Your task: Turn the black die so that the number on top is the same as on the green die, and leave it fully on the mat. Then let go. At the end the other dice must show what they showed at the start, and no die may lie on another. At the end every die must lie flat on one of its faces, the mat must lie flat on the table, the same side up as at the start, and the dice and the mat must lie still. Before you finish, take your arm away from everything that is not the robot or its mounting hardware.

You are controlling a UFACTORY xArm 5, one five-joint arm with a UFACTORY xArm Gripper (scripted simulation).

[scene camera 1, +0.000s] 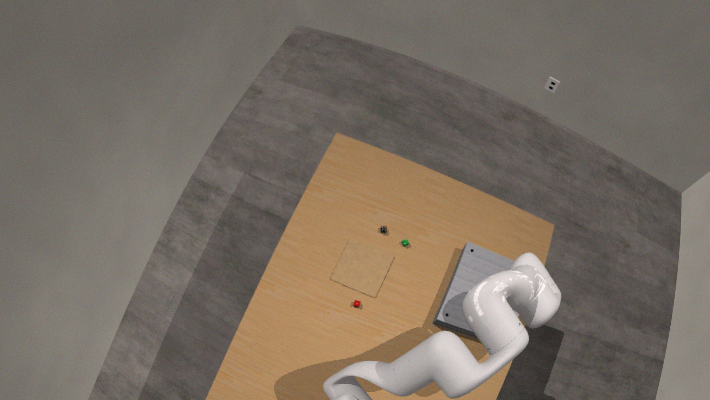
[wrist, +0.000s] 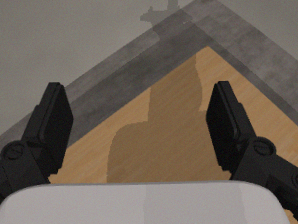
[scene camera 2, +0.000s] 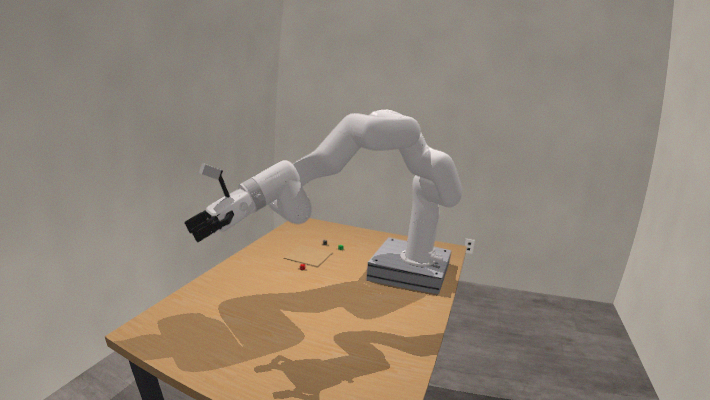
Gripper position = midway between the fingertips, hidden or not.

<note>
In view: my gripper (scene camera 2: 190,232).
My gripper shows as well in the wrist view (wrist: 139,99).
</note>
